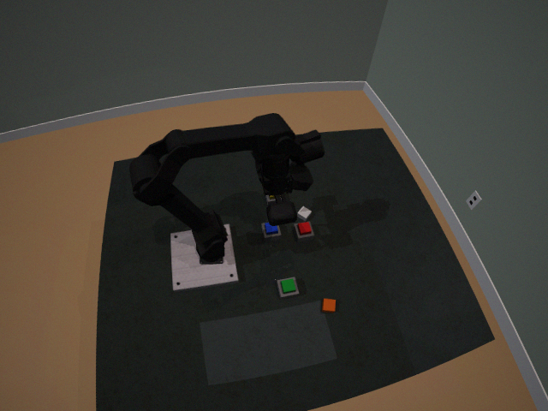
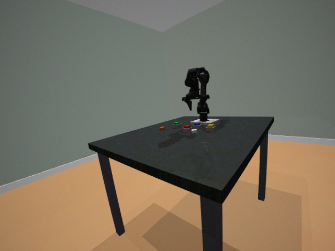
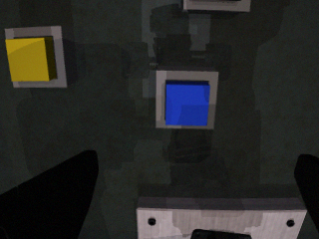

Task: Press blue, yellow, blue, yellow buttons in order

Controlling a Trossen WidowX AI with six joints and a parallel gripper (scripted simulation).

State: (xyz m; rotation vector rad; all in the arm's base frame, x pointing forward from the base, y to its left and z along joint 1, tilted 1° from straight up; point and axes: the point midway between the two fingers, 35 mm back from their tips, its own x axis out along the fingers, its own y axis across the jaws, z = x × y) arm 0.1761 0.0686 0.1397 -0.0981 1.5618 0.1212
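Now: gripper tip 10 cm above the blue button. From my gripper tip the other things lie so: yellow button: 1 cm ahead, 12 cm to the left, 10 cm below; red button: 9 cm ahead, 1 cm to the right, 10 cm below; white block: 10 cm ahead, 6 cm to the left, 12 cm below.
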